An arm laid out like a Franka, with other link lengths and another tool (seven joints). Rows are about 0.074 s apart.
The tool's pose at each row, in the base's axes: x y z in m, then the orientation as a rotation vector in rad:
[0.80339, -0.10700, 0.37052, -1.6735, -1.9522, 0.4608]
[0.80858, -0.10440, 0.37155, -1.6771, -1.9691, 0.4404]
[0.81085, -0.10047, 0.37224, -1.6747, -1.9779, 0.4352]
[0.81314, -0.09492, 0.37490, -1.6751, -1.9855, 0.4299]
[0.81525, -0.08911, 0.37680, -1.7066, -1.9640, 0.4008]
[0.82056, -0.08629, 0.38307, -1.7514, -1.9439, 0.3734]
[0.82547, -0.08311, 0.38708, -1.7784, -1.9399, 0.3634]
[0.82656, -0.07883, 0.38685, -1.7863, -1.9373, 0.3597]
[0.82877, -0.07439, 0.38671, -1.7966, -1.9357, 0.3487]
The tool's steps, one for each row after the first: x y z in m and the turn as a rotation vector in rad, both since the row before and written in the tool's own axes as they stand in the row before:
[0.00221, 0.00404, -0.00368, -0.0196, -0.0004, -0.0081]
[0.00373, 0.00219, -0.00154, -0.0056, -0.0021, -0.0057]
[0.00564, 0.00146, -0.00304, -0.0065, -0.0021, -0.0035]
[0.00577, 0.00182, -0.00229, -0.0187, 0.0211, 0.0212]
[0.00343, 0.00158, -0.00782, -0.0261, 0.0148, 0.0292]
[0.00357, 0.00255, -0.00557, -0.0171, -0.0001, 0.0157]
[0.00413, 0.00156, 0.00017, -0.0046, 0.0012, 0.0050]
[0.00427, 0.00248, -0.00045, -0.0097, 0.0039, 0.0046]

